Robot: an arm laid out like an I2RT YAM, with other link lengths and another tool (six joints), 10 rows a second.
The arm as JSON. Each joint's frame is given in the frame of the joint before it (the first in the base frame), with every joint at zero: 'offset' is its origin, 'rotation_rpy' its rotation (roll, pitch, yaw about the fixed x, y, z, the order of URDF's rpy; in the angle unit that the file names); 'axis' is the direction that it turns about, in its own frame. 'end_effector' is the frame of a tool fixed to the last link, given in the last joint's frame.
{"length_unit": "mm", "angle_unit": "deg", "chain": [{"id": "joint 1", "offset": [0.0, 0.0, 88.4], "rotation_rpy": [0.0, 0.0, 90.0], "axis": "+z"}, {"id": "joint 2", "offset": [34.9, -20.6, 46.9], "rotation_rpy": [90.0, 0.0, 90.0], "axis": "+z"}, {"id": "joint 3", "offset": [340.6, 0.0, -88.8], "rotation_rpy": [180.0, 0.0, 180.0], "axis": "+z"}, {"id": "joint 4", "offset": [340.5, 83.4, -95.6], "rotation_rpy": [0.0, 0.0, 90.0], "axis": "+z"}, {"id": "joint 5", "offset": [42.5, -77.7, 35.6], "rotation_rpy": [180.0, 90.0, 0.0], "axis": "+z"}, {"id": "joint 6", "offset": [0.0, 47.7, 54.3], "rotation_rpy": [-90.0, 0.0, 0.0], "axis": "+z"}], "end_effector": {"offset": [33.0, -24.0, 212.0], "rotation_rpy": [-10.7, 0.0, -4.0]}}
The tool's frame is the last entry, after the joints.
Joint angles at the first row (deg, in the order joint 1, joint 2, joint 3, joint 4, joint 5, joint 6):
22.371, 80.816, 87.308, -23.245, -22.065, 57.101
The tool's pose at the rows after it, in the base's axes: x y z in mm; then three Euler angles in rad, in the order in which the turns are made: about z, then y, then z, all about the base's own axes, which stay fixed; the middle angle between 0 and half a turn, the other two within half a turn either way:
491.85 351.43 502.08 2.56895 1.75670 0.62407
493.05 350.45 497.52 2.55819 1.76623 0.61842
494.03 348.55 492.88 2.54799 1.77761 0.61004
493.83 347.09 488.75 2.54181 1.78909 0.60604
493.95 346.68 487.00 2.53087 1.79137 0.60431
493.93 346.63 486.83 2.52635 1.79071 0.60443
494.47 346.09 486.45 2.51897 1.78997 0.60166
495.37 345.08 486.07 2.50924 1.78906 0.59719
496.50 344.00 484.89 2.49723 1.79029 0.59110
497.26 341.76 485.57 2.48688 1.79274 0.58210
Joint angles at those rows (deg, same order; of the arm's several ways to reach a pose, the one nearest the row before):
22.349, 81.100, 87.329, -23.813, -21.802, 56.664
22.370, 81.231, 87.329, -24.316, -21.365, 56.008
22.371, 81.274, 87.329, -24.993, -20.796, 55.419
22.348, 81.275, 87.330, -25.715, -20.514, 54.981
22.371, 81.297, 87.329, -25.910, -20.316, 54.347
22.370, 81.298, 87.331, -25.912, -20.295, 54.084
22.371, 81.297, 87.329, -25.911, -20.097, 53.714
22.349, 81.297, 87.351, -25.933, -19.814, 53.233
22.370, 81.342, 87.418, -26.087, -19.376, 52.642
22.348, 81.341, 87.809, -26.654, -18.831, 52.183

